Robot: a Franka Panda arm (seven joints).
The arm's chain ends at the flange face. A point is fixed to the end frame.
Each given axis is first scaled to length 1.
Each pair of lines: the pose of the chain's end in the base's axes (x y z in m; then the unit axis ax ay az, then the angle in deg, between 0 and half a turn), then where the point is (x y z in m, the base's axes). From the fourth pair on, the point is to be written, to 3 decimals.
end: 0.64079, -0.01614, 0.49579, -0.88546, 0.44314, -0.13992, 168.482
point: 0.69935 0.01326 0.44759
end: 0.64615, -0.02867, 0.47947, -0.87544, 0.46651, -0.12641, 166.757
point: 0.70538 0.00046 0.43192
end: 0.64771, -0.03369, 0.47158, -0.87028, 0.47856, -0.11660, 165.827
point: 0.70705 -0.00451 0.42419
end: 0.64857, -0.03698, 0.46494, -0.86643, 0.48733, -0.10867, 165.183
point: 0.708 -0.008 0.418
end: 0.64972, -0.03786, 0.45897, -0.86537, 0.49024, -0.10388, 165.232
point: 0.709 -0.009 0.411
